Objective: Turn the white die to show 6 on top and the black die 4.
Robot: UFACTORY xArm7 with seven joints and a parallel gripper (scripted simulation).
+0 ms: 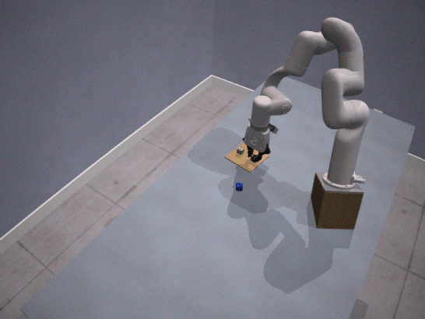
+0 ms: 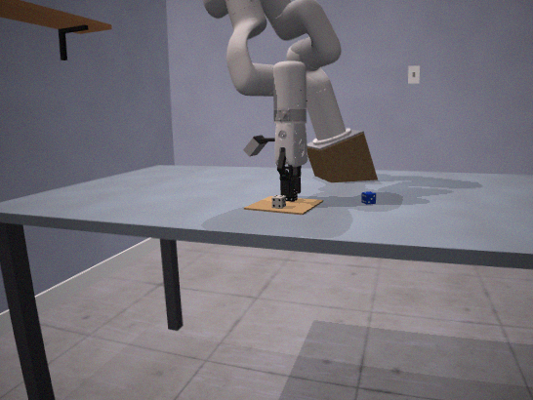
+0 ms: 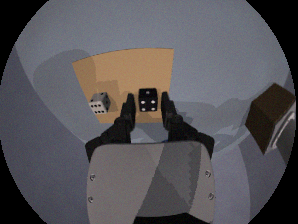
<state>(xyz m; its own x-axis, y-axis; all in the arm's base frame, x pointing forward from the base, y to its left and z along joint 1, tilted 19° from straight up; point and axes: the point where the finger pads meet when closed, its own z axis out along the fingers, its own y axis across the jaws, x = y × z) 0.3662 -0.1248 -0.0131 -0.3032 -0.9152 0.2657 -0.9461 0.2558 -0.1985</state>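
The black die is 20 mm below my hand. The rest, counted from my hand: blue die (10 mm ahead, 180 mm to the left, 20 mm below); white die (70 mm ahead, 20 mm to the right, 20 mm below); mat (40 mm ahead, 10 mm to the right, 40 mm below).
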